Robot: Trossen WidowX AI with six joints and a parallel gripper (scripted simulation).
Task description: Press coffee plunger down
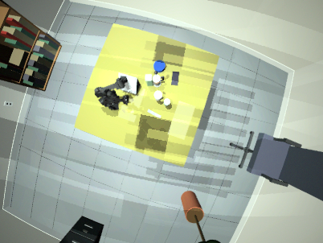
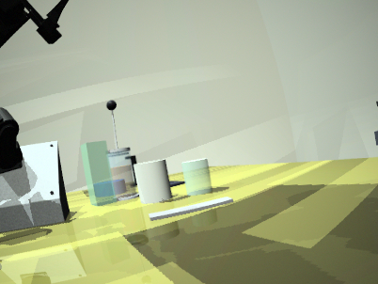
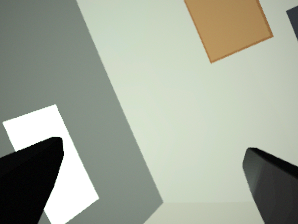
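The coffee press lies 170 mm ahead of my gripper tip, 340 mm to the left of it and 320 mm below it. Round my gripper tip: translucent green box 90 mm ahead, 320 mm to the left, 370 mm below; then white flat bar 190 mm ahead, 10 mm to the left, 450 mm below; then dark flat card 340 mm ahead, 420 mm to the left, 450 mm below.
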